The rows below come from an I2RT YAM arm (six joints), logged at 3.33 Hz.
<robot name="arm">
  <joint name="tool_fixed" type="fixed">
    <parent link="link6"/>
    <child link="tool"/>
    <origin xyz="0 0 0" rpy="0 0 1.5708"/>
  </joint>
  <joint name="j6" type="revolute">
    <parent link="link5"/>
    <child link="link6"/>
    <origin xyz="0.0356 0 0.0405" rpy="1.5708 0 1.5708"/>
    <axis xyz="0 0 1"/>
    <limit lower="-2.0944" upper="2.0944"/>
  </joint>
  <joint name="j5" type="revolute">
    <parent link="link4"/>
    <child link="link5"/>
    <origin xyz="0.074 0.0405 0.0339" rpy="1.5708 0 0"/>
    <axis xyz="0 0 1"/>
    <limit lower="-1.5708" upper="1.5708"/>
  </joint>
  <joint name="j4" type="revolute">
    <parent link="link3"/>
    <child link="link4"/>
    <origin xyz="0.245 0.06 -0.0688"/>
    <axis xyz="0 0 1"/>
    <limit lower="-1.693" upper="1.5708"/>
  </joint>
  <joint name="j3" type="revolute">
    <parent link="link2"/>
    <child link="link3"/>
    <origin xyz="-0.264 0 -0.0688" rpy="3.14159 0 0"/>
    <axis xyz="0 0 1"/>
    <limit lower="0" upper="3.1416"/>
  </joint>
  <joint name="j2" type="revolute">
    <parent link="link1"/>
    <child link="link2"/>
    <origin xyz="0.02 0.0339 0.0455" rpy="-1.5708 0 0"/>
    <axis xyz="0 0 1"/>
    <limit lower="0" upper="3.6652"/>
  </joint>
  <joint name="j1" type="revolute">
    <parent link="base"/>
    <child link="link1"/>
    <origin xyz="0 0 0.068"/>
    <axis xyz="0 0 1"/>
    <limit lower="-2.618" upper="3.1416"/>
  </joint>
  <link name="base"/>
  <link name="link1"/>
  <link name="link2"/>
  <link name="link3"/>
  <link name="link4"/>
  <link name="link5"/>
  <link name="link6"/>
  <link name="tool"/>
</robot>
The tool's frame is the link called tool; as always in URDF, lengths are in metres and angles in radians.
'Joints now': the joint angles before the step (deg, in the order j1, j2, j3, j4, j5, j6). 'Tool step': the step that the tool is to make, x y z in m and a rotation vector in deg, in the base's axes. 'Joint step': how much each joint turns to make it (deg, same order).
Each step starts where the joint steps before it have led.
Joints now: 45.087 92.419 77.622 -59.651 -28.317 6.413
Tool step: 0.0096 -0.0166 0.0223 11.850 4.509 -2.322
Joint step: -4.602 -3.111 0.257 2.469 -11.868 1.909
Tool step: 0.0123 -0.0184 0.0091 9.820 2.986 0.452
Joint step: -5.059 -1.179 -0.441 1.514 -10.958 -2.013
